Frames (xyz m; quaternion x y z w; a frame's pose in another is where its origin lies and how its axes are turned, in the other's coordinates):
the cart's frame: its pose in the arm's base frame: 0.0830 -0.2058 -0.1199 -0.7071 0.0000 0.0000 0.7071
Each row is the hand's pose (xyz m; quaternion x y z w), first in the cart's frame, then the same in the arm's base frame.
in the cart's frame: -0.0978 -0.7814 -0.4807 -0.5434 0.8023 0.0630 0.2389
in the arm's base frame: -0.0148 -0.6865 0.6615 0.5532 -0.6119 0.5228 0.2153
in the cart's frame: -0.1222 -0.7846 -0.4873 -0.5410 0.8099 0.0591 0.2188
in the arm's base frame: -0.0392 -0.6931 0.6647 0.5373 -0.6145 0.5309 0.2278
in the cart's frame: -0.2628 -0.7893 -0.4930 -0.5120 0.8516 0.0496 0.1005
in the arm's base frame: -0.1798 -0.6988 0.6694 0.4331 -0.6373 0.5671 0.2910
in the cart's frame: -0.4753 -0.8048 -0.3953 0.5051 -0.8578 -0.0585 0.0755
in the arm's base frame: -0.3923 -0.6011 0.6849 0.3038 -0.6479 0.5652 0.4105
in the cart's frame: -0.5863 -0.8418 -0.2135 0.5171 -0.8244 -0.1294 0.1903
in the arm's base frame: -0.5033 -0.4193 0.7219 0.2311 -0.6744 0.4914 0.5002
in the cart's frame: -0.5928 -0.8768 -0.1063 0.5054 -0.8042 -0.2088 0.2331
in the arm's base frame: -0.5098 -0.3121 0.7569 0.1925 -0.7163 0.4210 0.5222
